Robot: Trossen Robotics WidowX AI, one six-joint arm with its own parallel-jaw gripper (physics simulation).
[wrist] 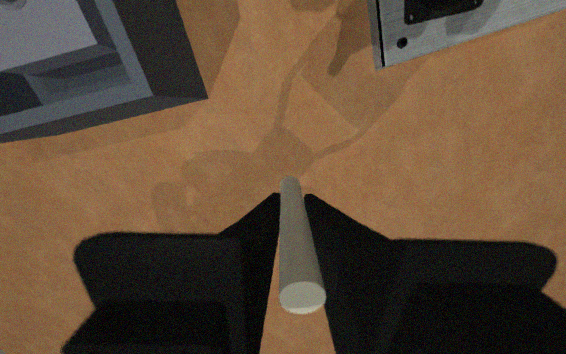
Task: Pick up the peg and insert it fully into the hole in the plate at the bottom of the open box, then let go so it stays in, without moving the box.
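Places are measured from the arm's base along level axes (x right, y ahead, z up), in metres.
Pixels of known places: gripper, fingertip midpoint: [291, 200].
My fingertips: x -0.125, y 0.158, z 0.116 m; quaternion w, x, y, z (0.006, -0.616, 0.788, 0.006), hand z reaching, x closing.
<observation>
For each thing: its top centre in the pictures, then the offset to it from my fingertips. "*": a spot on its surface instead. Level surfaces: height alone.
- light grey round peg at its top centre: [300, 297] dx -0.001, dy +0.000, dz +0.056 m
- open box at a spot on its surface: [162, 55] * dx +0.103, dy +0.077, dz -0.072 m
- pale surface at a spot on its surface: [42, 32] * dx +0.138, dy +0.165, dz -0.080 m
- Wood-coloured table at its surface level: dz -0.138 m
A light grey round peg [297, 240] stands lengthwise between the two black fingers in the wrist view, its pale flat end towards the camera and its far end pointing down at the table. My gripper [291, 200] is shut on the peg, which appears to be raised above the table. The open box [162, 55], with dark outer walls and a blue-grey inside, shows in part at the upper left, apart from the peg. A pale surface [42, 32] shows inside it. A small dark round patch is cut off at the top left edge, and I cannot tell if it is the hole.
A silvery metal panel [420, 45] with a black part and a small dark round spot shows in part at the upper right. Wood-coloured table [475, 165] lies below and between it and the box, with shadows across it.
</observation>
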